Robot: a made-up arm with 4 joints. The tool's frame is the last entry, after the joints.
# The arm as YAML. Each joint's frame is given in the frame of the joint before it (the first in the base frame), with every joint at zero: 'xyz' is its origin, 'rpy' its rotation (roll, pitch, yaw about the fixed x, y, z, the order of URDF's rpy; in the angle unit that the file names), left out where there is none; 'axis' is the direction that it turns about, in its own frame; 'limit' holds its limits. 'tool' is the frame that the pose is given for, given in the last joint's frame.
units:
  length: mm
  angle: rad
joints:
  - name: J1
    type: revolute
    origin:
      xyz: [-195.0, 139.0, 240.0]
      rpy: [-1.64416, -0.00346, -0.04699]
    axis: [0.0, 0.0, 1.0]
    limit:
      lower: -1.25
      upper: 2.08
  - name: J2
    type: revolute
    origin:
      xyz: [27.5, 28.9, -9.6]
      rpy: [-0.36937, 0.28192, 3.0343]
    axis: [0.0, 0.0, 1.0]
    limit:
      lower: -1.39
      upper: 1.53
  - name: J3
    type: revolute
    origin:
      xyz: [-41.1, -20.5, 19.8]
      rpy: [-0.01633, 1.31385, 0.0]
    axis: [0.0, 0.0, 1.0]
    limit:
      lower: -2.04
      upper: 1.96
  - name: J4
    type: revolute
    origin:
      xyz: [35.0, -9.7, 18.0]
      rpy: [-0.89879, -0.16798, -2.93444]
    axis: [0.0, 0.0, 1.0]
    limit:
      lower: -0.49
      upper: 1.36
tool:
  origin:
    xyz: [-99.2, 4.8, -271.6]
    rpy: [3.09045, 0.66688, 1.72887]
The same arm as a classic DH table. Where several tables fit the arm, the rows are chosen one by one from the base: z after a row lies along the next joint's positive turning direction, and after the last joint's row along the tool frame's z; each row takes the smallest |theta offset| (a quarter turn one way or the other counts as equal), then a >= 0, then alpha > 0; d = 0 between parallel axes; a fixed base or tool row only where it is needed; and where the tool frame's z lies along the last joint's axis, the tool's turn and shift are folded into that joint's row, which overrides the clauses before.
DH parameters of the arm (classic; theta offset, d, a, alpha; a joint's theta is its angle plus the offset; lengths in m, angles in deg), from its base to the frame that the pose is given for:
base (fixed): -2.71 0.2495 -0.2013 -94.20
J1: -42.05 0.2007 0.0012 26.40
J2: -50.29 -0.0590 -0.0198 75.28
J3: -70.80 -0.0410 0.0298 52.14
J4: 1.56 -0.2811 0.0952 -141.70
tool (fixed): 93.71 -0.0457 0.0000 0.00
Joint limits (deg, base to tool): -71.62..119.18 -79.64..87.66 -116.88..112.30 -28.07..77.92

